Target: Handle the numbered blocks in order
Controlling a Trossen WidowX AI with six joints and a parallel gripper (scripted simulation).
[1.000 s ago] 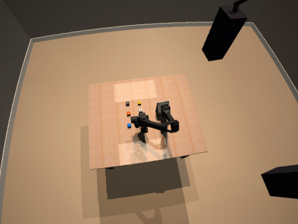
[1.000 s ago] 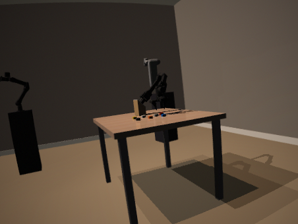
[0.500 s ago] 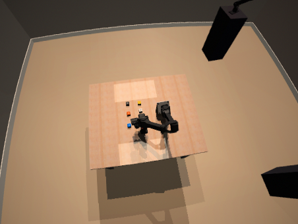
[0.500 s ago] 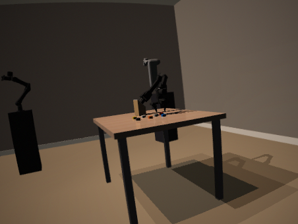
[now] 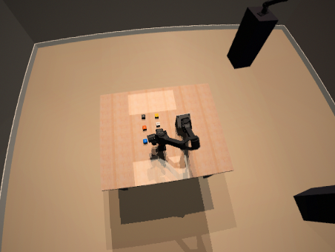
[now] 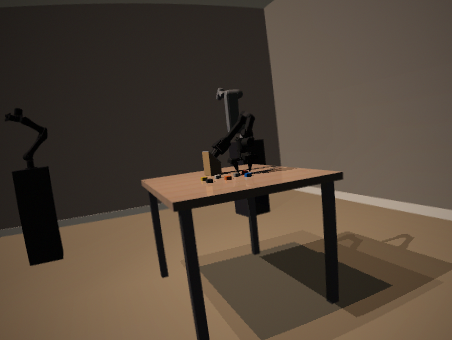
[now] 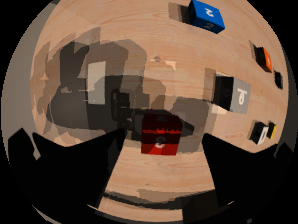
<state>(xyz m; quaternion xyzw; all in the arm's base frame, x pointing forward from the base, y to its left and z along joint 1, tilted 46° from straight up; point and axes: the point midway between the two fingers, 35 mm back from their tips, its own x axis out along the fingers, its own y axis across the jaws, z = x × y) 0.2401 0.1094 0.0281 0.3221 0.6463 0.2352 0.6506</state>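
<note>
The black block lies 280 mm to the right of my gripper tip and 90 mm ahead of it. The rest, counted from my gripper tip: red block: right at my gripper tip; grey block: 80 mm to the right, 40 mm ahead; blue block: 120 mm ahead, 50 mm to the right.
</note>
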